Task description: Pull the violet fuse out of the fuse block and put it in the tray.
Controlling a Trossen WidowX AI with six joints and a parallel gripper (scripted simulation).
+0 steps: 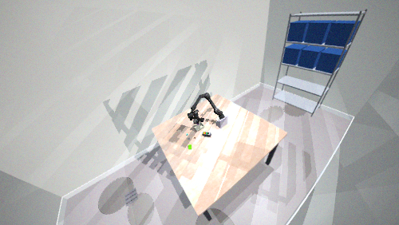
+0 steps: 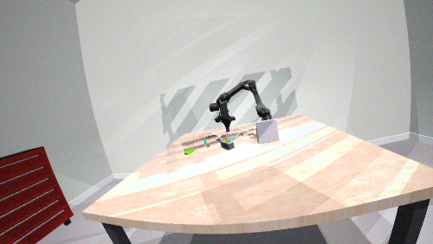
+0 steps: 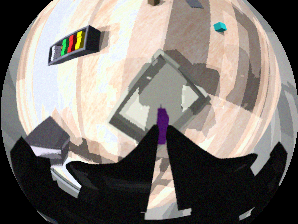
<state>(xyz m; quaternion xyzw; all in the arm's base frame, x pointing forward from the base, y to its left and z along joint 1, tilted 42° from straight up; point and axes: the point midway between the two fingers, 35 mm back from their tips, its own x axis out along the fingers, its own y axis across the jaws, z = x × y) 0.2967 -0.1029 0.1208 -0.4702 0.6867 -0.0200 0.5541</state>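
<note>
The violet fuse lies 10 mm below my gripper tip.
</note>
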